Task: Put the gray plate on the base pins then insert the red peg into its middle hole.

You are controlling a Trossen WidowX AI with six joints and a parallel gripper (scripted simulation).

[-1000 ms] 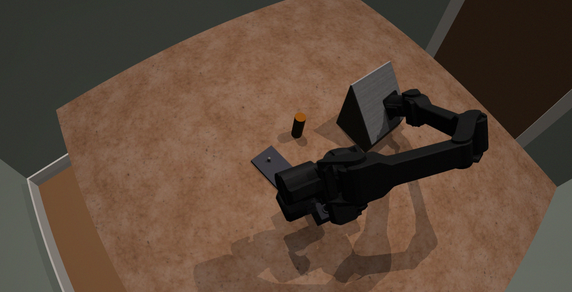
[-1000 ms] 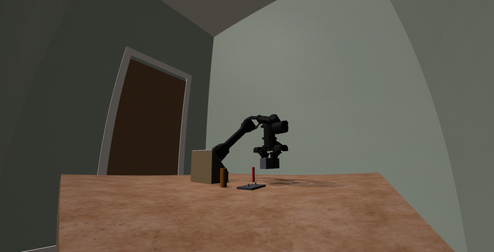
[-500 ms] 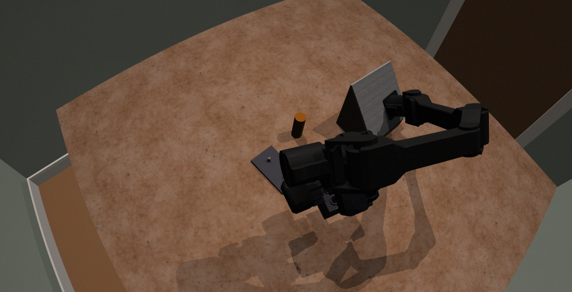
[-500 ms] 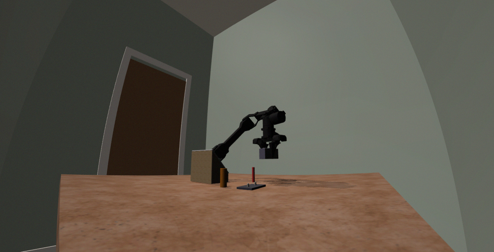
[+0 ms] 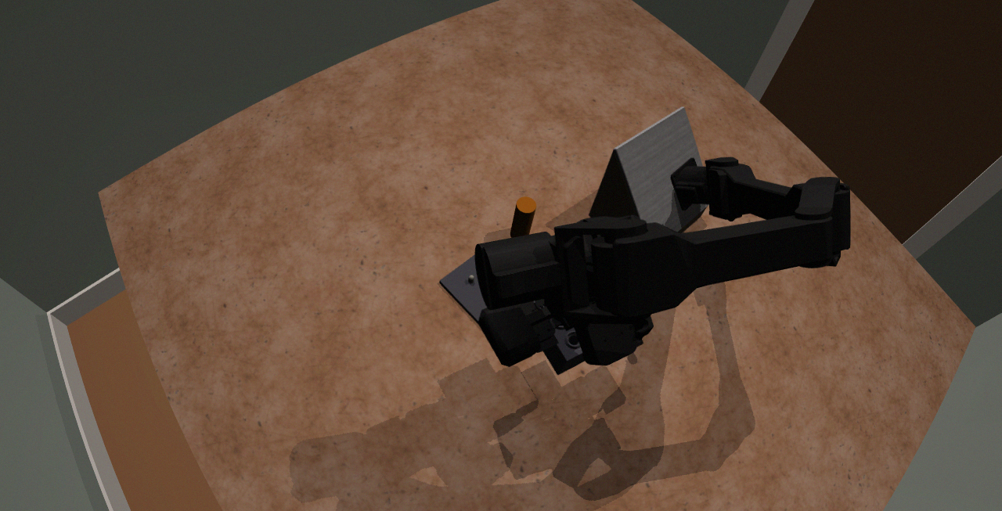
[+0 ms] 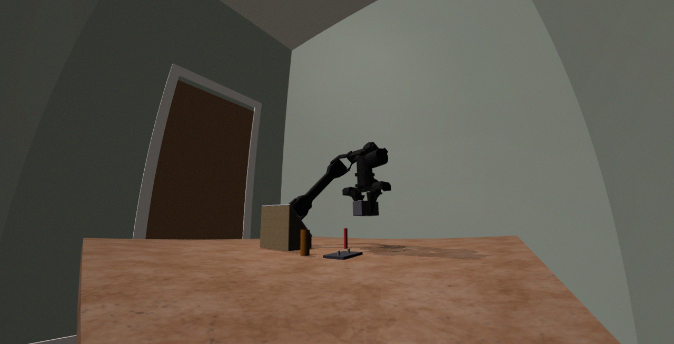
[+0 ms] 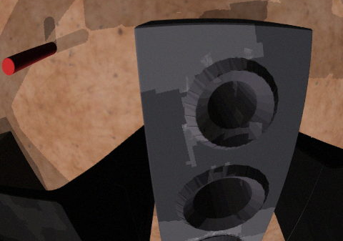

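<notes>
The dark base is 2 cm behind my gripper tip, 13 cm to the right of it and 13 cm below it. From my gripper tip the other things lie so: orange cylinder 13 cm behind, 18 cm to the right, 9 cm below; then red peg 12 cm behind, 6 cm to the left, 9 cm below; then gray plate 3 cm above.
</notes>
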